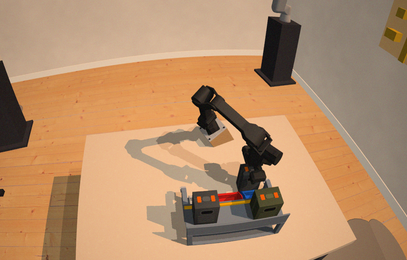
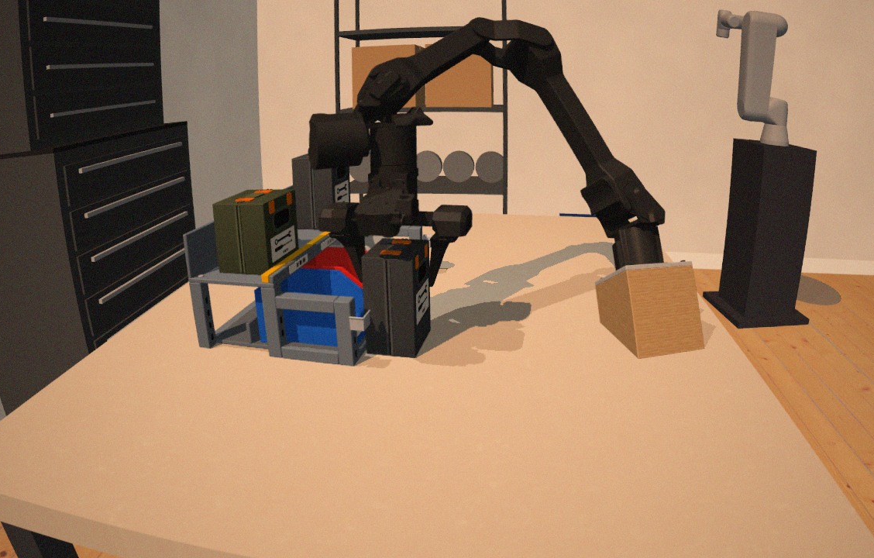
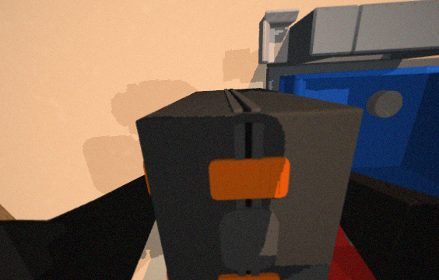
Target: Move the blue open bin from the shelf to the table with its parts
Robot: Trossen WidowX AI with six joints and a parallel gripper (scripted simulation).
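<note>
My gripper is now 11 cm short of the blue open bin, 2 cm to the left of it and 7 cm above it. From my hand the other things lie so: red bin 9 cm ahead, 13 cm to the right, 7 cm below; then yellow rail 12 cm ahead, 14 cm to the right, 1 cm below; then green case 19 cm ahead, 4 cm to the right, 3 cm above.
</note>
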